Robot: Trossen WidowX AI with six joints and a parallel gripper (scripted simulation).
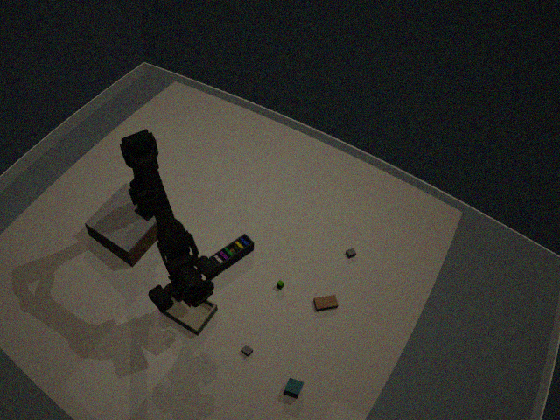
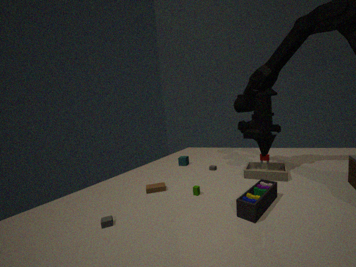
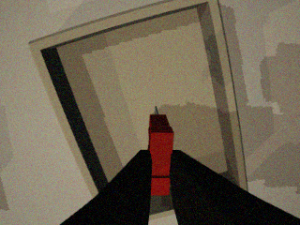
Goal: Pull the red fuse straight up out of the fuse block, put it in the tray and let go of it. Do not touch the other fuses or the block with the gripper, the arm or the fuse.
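Right now the red fuse is 1 cm below my gripper tip. Also, from my gripper tip: white fuse 17 cm to the left, 4 cm below, 3 cm behind; then tray 7 cm below; then purple fuse 19 cm to the left, 4 cm below, 3 cm behind.
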